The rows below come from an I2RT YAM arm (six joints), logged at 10 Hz.
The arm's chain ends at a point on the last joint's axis. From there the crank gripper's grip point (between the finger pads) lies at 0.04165 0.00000 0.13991 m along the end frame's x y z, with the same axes.
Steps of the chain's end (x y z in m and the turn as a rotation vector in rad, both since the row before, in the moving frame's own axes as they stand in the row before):
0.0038 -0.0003 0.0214 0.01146 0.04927 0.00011
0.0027 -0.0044 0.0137 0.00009 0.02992 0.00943
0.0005 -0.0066 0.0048 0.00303 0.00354 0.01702
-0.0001 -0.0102 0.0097 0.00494 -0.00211 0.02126
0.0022 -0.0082 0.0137 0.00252 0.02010 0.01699
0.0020 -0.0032 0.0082 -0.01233 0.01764 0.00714
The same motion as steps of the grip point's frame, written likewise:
0.0106 -0.0019 0.0192 0.01146 0.04927 0.00011
0.0069 -0.0040 0.0124 0.00009 0.02992 0.00943
0.0010 -0.0063 0.0047 0.00303 0.00354 0.01702
-0.0004 -0.0100 0.0098 0.00494 -0.00211 0.02126
0.0050 -0.0078 0.0128 0.00252 0.02010 0.01699
0.0045 -0.0012 0.0074 -0.01233 0.01764 0.00714

